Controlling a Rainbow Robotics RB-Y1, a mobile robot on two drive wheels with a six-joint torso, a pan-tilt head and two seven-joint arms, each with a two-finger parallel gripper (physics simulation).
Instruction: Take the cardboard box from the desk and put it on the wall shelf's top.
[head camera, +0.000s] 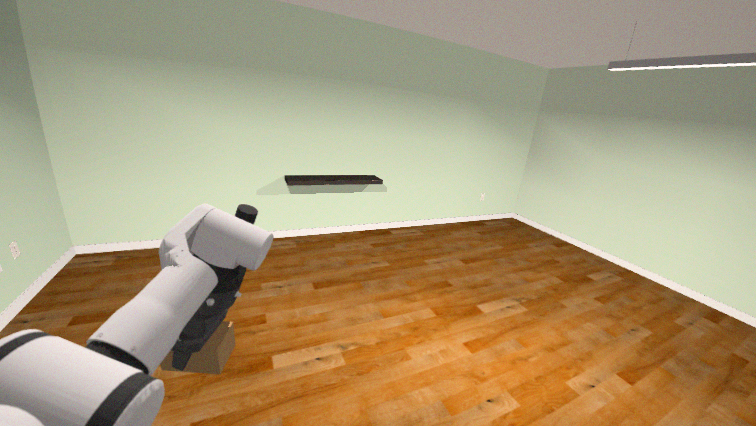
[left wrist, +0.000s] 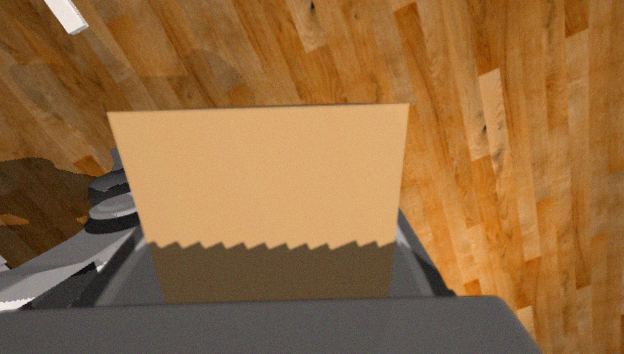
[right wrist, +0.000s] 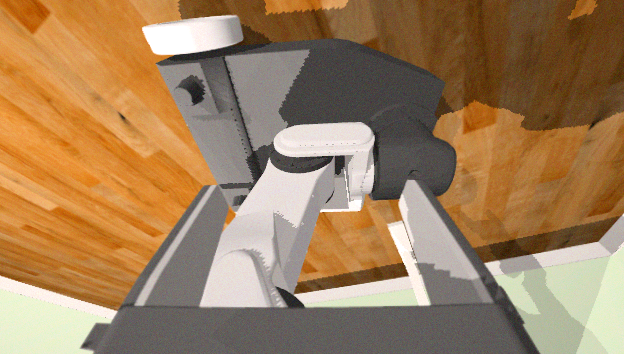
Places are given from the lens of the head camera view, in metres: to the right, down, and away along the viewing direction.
my left gripper (head camera: 191, 350): -0.35, 0.26, 0.53
dark wall shelf (head camera: 291, 180): -0.91, -0.34, 3.03
